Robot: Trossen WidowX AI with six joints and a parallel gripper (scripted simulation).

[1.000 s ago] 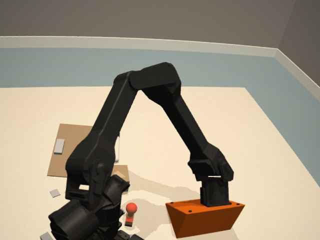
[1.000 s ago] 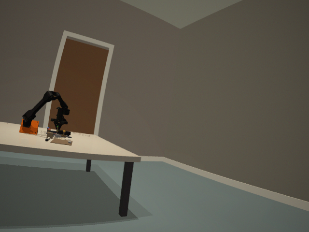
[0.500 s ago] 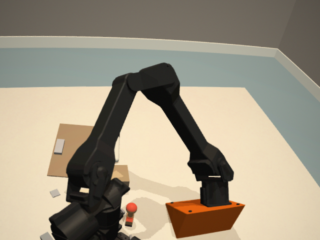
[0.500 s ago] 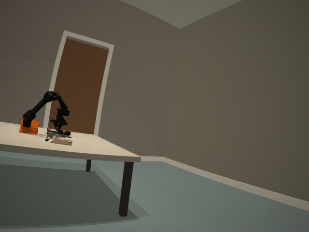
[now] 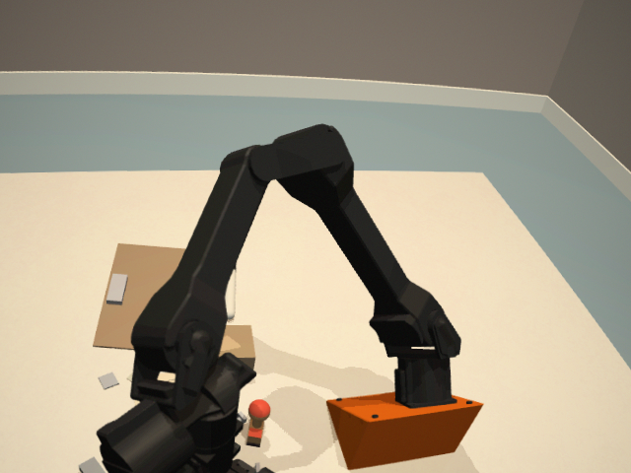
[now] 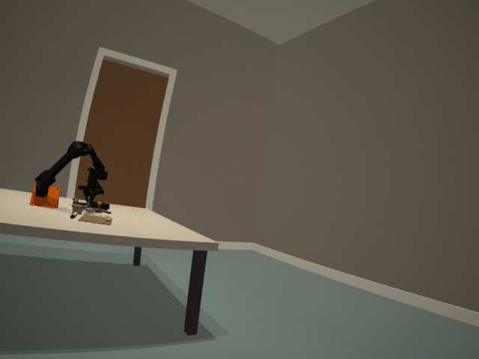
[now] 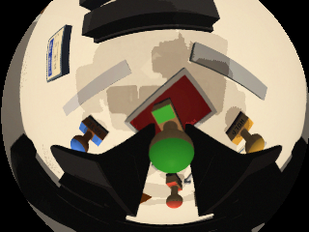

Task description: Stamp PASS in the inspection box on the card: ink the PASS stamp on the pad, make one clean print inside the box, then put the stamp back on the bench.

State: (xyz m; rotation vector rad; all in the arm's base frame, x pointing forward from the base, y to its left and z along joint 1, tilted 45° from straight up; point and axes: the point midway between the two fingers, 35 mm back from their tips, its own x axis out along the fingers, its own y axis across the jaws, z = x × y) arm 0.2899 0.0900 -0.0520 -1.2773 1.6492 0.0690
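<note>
Now: the green-knobbed stamp right at my gripper tip. The rest, counted from my gripper tip: yellow-knobbed stamp (7 cm ahead, 8 cm to the right, 2 cm below); blue-knobbed stamp (10 cm behind, 5 cm to the left, 2 cm below); red ink pad (4 cm below).
</note>
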